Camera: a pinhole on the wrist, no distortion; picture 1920 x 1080 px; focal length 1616.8 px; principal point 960.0 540.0 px. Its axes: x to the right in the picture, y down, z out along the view. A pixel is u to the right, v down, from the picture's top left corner.
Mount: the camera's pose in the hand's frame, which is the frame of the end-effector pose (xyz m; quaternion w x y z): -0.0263 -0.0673 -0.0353 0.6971 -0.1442 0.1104 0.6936
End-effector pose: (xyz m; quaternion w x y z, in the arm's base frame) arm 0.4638 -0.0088 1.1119 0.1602 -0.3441 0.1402 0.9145
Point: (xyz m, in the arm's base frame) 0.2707 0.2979 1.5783
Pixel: 129.5 725.9
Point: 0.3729 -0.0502 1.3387
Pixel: 1396.2 867.1
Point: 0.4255 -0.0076 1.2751
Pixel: 1237.1 914.4
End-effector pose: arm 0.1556 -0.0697 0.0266 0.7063 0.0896 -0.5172 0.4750
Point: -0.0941 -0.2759 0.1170
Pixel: 868.6 560.0
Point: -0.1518 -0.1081 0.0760
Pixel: 1638.7 290.2
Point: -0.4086 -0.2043 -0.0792
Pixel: 1740.4 883.7
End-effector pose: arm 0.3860 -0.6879 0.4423 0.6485 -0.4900 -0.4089 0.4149
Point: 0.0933 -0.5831 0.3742
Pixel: 1237.3 372.8
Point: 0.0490 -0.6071 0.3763
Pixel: 1162.7 524.8
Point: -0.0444 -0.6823 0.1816
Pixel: 1648.8 917.9
